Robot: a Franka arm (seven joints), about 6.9 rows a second.
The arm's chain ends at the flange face. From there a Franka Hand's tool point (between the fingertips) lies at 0.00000 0.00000 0.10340 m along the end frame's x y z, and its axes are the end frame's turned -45 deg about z.
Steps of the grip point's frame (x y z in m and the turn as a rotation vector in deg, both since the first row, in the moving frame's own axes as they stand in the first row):
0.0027, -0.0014, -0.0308, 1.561, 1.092, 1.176
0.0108, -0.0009, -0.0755, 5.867, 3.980, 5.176
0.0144, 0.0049, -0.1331, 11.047, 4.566, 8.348
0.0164, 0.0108, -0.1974, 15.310, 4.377, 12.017
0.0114, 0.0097, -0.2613, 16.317, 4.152, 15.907
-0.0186, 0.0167, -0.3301, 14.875, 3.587, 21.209
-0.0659, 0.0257, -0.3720, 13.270, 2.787, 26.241
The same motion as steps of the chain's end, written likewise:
0.0015, 0.0005, -0.0307, 1.876, -0.332, 1.176
0.0088, 0.0044, -0.0747, 6.963, -1.334, 5.176
0.0204, 0.0136, -0.1309, 11.040, -4.583, 8.348
0.0303, 0.0221, -0.1934, 13.921, -7.731, 12.017
0.0264, 0.0263, -0.2569, 14.474, -8.602, 15.907
0.0083, 0.0503, -0.3265, 13.055, -7.982, 21.209
-0.0202, 0.0874, -0.3692, 11.354, -7.413, 26.241

